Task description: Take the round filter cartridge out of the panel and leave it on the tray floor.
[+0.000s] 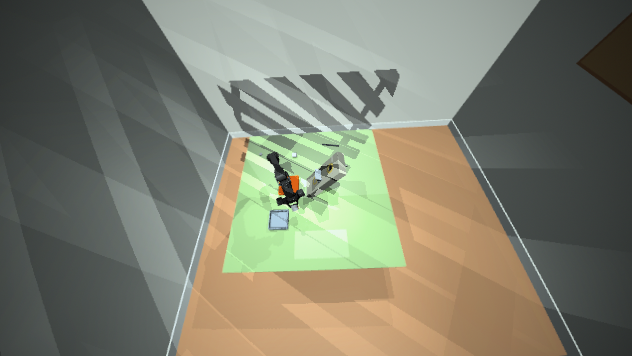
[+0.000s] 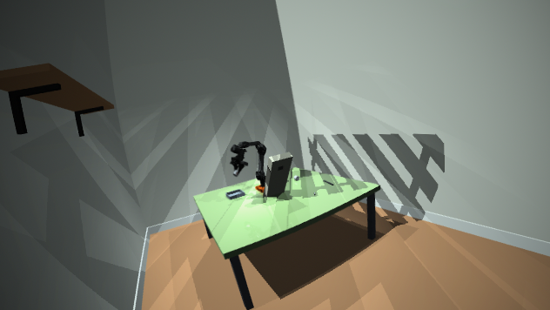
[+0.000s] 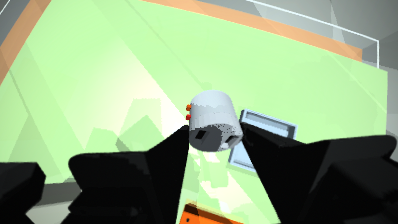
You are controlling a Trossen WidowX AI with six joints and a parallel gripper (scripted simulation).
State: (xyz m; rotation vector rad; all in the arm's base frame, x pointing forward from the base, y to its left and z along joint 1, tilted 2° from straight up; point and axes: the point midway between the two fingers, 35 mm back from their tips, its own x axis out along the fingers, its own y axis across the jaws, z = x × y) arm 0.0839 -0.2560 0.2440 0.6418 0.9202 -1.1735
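The blue-grey tray is 240 mm below my gripper tip and 160 mm behind it. Also, from my gripper tip: round filter cartridge: right at my gripper tip.
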